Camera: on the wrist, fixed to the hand. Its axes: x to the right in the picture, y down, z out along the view.
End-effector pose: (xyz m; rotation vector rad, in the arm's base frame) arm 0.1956 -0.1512 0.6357 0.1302 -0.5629 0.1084
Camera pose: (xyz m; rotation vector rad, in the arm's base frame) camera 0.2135 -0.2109 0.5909 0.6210 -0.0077 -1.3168
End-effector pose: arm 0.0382 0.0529 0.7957 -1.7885 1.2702 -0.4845
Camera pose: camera 0.0426 0.0555 0.8723 -2.3318 -0.2520 -1.6632
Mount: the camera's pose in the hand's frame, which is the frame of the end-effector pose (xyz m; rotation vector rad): -0.0130 -0.0655 -0.0378 0.1260 0.3338 -1.5458
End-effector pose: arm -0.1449 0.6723 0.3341 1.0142 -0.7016 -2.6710
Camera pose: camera -0.1111 0.7200 0.2843 -1.2984 -0.0844 1.5161
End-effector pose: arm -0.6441 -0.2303 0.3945 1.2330 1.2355 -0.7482
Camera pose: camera -0.7187 -0.2122 0.3933 0.2518 2.4181 -1.7373
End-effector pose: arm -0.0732 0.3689 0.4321 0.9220 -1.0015 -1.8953
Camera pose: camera -0.0551 0.3936 0.3618 -1.8495 0.0221 2.0085
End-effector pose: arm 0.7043 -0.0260 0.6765 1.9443 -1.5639 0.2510
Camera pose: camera 0.7704 0.0130 0.6770 2.4346 0.3866 -0.0148
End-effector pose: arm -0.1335 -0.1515 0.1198 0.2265 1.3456 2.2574
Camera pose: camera -0.1151 -0.1619 0.0460 -0.8894 1.1006 0.8849
